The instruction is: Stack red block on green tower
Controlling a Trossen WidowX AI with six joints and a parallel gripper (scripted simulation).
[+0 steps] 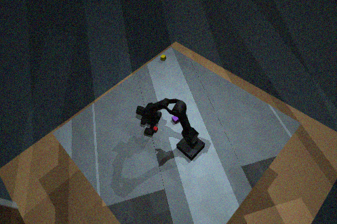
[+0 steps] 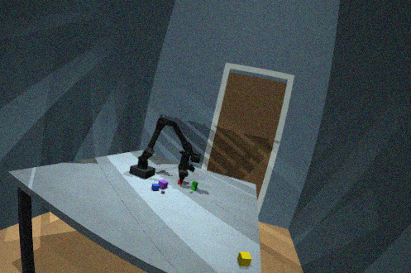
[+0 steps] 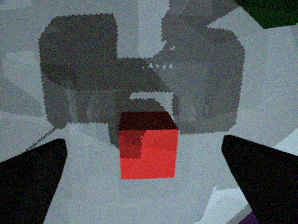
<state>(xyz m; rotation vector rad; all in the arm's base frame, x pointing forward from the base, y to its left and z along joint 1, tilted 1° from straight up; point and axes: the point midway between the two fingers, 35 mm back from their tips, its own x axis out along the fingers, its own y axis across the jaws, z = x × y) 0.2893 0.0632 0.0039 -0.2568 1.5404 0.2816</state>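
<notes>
The red block is 1 cm below my gripper tip. The rest, counted from my gripper tip: blue block (10 cm behind, 22 cm to the right, 1 cm below); purple block (8 cm behind, 16 cm to the right); small white block (11 cm ahead, 10 cm to the right, 2 cm below).
</notes>
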